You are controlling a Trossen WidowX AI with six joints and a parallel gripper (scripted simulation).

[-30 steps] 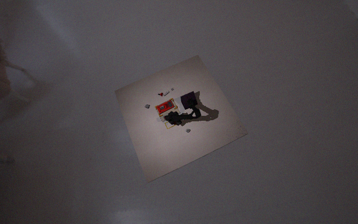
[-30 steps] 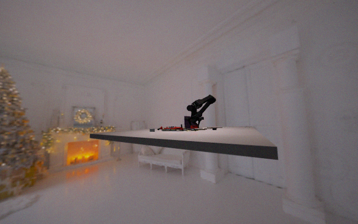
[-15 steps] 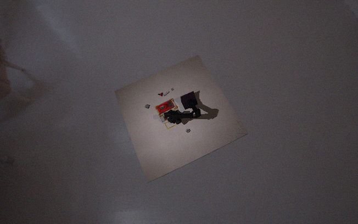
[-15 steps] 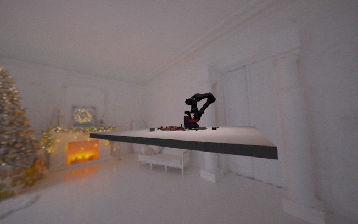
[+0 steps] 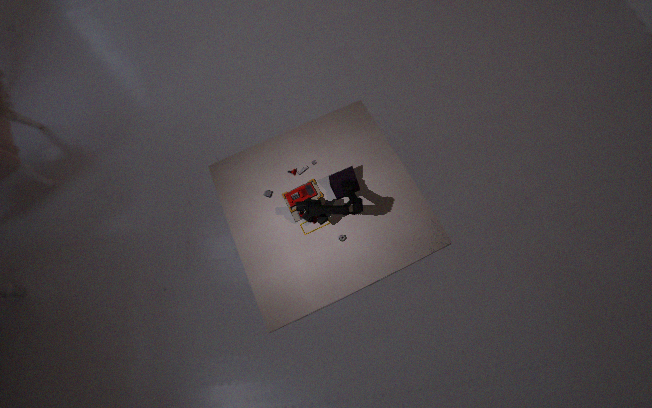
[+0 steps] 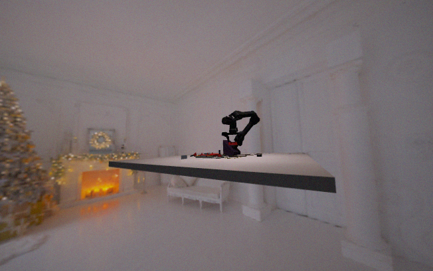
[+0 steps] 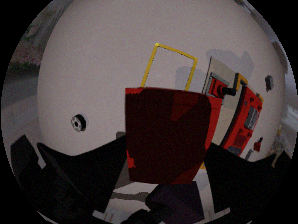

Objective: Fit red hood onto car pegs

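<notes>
The jig is 3 cm ahead of my gripper tip, 19 cm to the right of it and 10 cm below it. The rest, counted from my gripper tip: red hood (1 cm above).
</notes>
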